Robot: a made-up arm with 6 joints. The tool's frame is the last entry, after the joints. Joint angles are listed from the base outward.
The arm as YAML. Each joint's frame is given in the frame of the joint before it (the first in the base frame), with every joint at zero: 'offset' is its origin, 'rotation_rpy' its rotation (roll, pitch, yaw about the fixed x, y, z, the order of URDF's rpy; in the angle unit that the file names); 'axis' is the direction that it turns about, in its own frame. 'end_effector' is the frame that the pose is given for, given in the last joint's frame.
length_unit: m
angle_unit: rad
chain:
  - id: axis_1
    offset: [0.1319, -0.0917, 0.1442]
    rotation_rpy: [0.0, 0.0, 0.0]
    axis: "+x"
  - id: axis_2
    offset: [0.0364, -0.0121, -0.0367]
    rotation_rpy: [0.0, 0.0, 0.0]
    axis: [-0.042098, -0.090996, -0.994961]
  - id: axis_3
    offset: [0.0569, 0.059, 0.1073]
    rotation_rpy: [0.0, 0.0, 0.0]
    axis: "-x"
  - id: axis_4
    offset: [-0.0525, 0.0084, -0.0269]
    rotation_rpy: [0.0, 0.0, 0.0]
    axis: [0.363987, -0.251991, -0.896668]
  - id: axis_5
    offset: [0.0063, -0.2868, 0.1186]
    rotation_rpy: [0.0, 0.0, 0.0]
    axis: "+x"
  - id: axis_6
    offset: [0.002, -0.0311, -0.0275]
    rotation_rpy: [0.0, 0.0, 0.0]
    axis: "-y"
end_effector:
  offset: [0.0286, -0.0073, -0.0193]
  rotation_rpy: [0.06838, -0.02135, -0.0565]
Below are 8 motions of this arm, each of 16 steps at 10 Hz.
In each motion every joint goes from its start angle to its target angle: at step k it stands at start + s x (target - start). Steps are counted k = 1, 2, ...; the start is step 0. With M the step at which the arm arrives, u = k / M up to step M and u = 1 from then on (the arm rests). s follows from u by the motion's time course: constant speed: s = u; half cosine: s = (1 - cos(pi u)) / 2; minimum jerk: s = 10 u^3 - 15 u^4 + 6 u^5.
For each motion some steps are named. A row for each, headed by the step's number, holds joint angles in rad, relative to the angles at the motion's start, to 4 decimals.
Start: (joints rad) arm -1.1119 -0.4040 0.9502 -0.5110 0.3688 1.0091
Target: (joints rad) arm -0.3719 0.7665 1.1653 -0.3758 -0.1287 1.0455
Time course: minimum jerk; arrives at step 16
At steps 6, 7, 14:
6: 0.2037 0.3221 0.0592 0.0372 -0.1369 0.0100
7: 0.2842 0.4495 0.0826 0.0519 -0.1911 0.0140
14: 0.7281 1.1517 0.2116 0.1330 -0.4895 0.0358

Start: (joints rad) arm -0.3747 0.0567 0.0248 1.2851 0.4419 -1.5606
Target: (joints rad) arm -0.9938 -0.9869 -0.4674 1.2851 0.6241 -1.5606
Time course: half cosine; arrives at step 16
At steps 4, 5, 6, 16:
4: -0.0907 -0.1528 -0.0721 0.0000 0.0267 0.0000
5: -0.1376 -0.2319 -0.1094 0.0000 0.0405 0.0000
6: -0.1911 -0.3221 -0.1519 0.0000 0.0562 0.0000
16: -0.6191 -1.0436 -0.4922 0.0000 0.1822 0.0000

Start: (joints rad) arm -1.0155 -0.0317 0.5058 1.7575 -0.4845 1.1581
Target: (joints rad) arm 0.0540 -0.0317 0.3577 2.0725 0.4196 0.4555
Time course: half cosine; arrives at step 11
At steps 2, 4, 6, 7, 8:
2: 0.0849 0.0000 -0.0118 0.0250 0.0718 -0.0558
4: 0.3126 0.0000 -0.0433 0.0921 0.2643 -0.2054
6: 0.6109 0.0000 -0.0846 0.1799 0.5164 -0.4013
7: 0.7569 0.0000 -0.1048 0.2229 0.6398 -0.4972
8: 0.8849 0.0000 -0.1225 0.2606 0.7481 -0.5814

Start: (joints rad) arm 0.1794 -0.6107 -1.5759 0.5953 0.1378 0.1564
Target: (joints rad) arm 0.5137 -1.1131 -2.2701 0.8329 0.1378 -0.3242
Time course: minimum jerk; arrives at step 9
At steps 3, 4, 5, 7, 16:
3: 0.0702 -0.1054 -0.1457 0.0499 0.0000 -0.1009
4: 0.1326 -0.1993 -0.2754 0.0943 0.0000 -0.1906
5: 0.2017 -0.3031 -0.4188 0.1433 0.0000 -0.2900
7: 0.3088 -0.4640 -0.6412 0.2194 0.0000 -0.4439
16: 0.3343 -0.5024 -0.6942 0.2376 0.0000 -0.4806

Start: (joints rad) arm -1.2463 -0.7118 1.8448 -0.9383 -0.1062 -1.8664
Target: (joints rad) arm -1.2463 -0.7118 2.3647 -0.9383 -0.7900 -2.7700
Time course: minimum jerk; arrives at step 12
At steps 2, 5, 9, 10, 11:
2: 0.0000 0.0000 0.0185 0.0000 -0.0243 -0.0321
5: 0.0000 0.0000 0.1802 0.0000 -0.2370 -0.3132
9: 0.0000 0.0000 0.4661 0.0000 -0.6130 -0.8101
10: 0.0000 0.0000 0.5014 0.0000 -0.6595 -0.8715
11: 0.0000 0.0000 0.5173 0.0000 -0.6803 -0.8990

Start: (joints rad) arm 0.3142 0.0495 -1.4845 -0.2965 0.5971 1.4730
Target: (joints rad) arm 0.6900 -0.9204 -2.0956 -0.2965 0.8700 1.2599
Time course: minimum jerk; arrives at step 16
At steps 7, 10, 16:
7: 0.1443 -0.3725 -0.2347 0.0000 0.1048 -0.0818
10: 0.2724 -0.7030 -0.4429 0.0000 0.1978 -0.1545
16: 0.3758 -0.9699 -0.6111 0.0000 0.2729 -0.2131

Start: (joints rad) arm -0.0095 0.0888 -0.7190 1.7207 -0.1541 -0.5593
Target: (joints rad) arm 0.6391 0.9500 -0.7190 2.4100 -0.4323 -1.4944
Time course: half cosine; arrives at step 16
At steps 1, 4, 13, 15, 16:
1: 0.0062 0.0083 0.0000 0.0066 -0.0027 -0.0090
4: 0.0950 0.1261 0.0000 0.1009 -0.0407 -0.1369
13: 0.5939 0.7886 0.0000 0.6312 -0.2548 -0.8563
15: 0.6424 0.8529 0.0000 0.6827 -0.2755 -0.9261
16: 0.6486 0.8612 0.0000 0.6893 -0.2782 -0.9351

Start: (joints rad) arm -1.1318 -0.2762 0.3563 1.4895 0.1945 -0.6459
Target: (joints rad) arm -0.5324 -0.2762 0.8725 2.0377 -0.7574 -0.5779
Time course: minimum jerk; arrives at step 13
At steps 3, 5, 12, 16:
3: 0.0505 0.0000 0.0435 0.0462 -0.0802 0.0057
5: 0.1746 0.0000 0.1503 0.1596 -0.2772 0.0198
12: 0.5970 0.0000 0.5141 0.5460 -0.9481 0.0677
16: 0.5994 0.0000 0.5162 0.5482 -0.9519 0.0680

